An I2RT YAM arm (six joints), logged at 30 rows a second.
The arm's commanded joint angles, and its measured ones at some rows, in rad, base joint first. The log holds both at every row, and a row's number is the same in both.
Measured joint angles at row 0: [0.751 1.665 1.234 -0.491 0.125 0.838]
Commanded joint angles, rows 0 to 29: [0.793 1.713 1.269 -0.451 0.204 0.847]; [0.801 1.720 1.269 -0.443 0.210 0.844]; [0.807 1.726 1.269 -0.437 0.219 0.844]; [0.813 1.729 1.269 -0.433 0.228 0.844]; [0.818 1.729 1.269 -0.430 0.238 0.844]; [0.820 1.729 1.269 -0.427 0.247 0.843]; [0.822 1.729 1.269 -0.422 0.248 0.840]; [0.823 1.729 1.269 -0.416 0.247 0.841]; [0.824 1.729 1.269 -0.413 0.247 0.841]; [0.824 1.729 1.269 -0.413 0.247 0.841]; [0.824 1.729 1.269 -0.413 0.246 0.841]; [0.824 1.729 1.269 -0.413 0.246 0.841]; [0.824 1.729 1.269 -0.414 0.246 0.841]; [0.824 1.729 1.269 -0.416 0.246 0.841]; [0.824 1.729 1.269 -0.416 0.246 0.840]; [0.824 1.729 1.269 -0.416 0.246 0.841]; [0.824 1.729 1.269 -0.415 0.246 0.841]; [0.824 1.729 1.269 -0.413 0.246 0.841]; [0.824 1.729 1.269 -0.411 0.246 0.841]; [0.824 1.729 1.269 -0.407 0.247 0.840]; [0.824 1.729 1.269 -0.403 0.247 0.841]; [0.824 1.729 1.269 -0.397 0.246 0.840]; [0.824 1.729 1.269 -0.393 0.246 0.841]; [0.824 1.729 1.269 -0.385 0.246 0.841]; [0.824 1.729 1.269 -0.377 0.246 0.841]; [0.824 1.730 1.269 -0.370 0.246 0.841]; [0.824 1.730 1.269 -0.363 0.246 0.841]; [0.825 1.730 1.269 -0.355 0.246 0.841]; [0.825 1.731 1.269 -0.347 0.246 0.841]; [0.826 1.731 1.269 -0.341 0.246 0.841]
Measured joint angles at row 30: [0.822 1.735 1.234 -0.360 0.231 0.838]
